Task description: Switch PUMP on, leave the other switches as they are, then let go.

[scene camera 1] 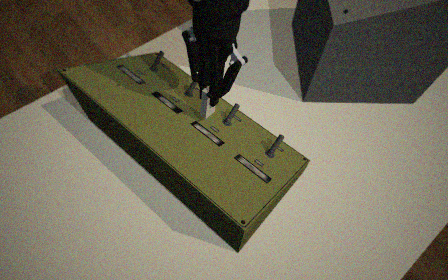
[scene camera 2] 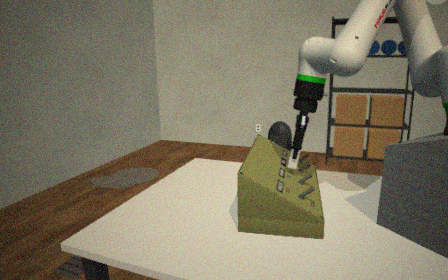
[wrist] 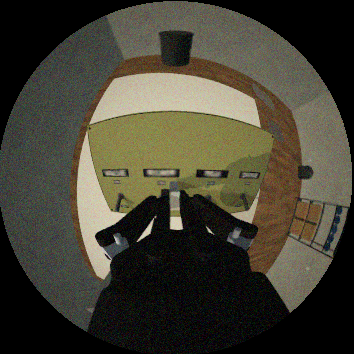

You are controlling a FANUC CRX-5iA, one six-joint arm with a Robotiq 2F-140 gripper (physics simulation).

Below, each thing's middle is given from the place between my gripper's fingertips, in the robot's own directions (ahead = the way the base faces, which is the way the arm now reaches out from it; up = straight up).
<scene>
Now: hand 6 cm above the olive sloped switch panel (scene camera 1: 223,171), 4 cm short of it and 3 cm to the left of it.
</scene>
